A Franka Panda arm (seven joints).
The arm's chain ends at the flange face. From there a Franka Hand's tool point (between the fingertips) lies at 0.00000 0.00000 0.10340 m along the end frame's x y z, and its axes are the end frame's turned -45 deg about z.
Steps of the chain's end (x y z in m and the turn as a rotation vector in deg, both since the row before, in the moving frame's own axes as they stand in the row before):
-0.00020 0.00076 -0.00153 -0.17 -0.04 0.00
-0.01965 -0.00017 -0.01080 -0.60 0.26 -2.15
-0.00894 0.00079 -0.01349 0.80 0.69 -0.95
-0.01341 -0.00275 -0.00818 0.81 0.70 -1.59
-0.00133 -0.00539 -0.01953 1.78 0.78 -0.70
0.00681 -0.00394 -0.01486 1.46 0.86 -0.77
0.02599 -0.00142 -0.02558 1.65 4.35 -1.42
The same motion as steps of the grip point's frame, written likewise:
-0.00095 0.00056 -0.00153 -0.09 -0.15 0.00
-0.01419 -0.01291 -0.01081 -0.61 -0.24 -2.15
-0.00498 -0.00592 -0.01351 0.08 1.05 -0.95
-0.00561 -0.01159 -0.00820 0.08 1.07 -1.59
0.00613 -0.00605 -0.01959 0.71 1.81 -0.70
0.01056 0.00124 -0.01491 0.42 1.64 -0.77
0.02707 0.02072 -0.02592 -1.91 4.24 -1.42

